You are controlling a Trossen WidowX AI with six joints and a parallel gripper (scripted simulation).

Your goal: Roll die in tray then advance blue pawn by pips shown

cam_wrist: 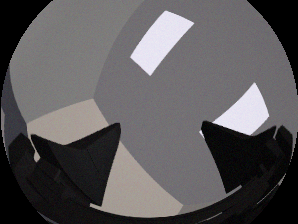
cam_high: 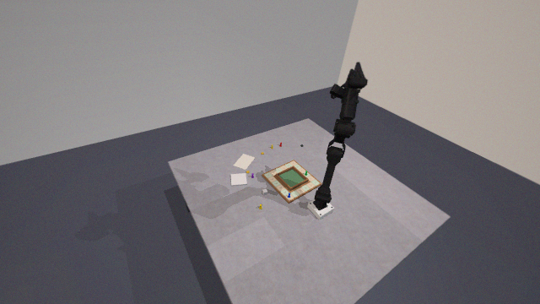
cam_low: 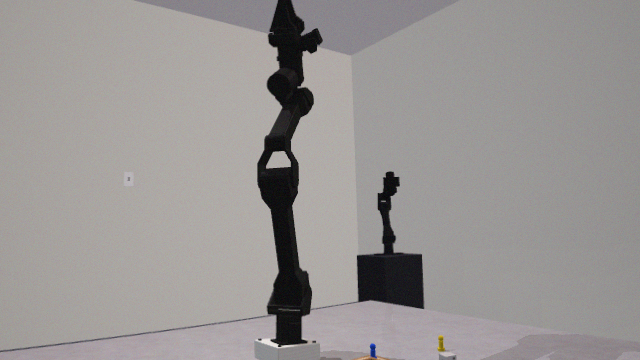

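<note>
Right now the white die is 810 mm below my gripper tip, 270 mm to the left of it and 180 mm ahead of it. The rest, counted from my gripper tip: green tray: 810 mm below, 210 mm ahead, 50 mm to the left; then green pawn: 790 mm below, 210 mm ahead, 60 mm to the right; then blue pawn: 790 mm below, 150 mm to the left, 80 mm ahead.
</note>
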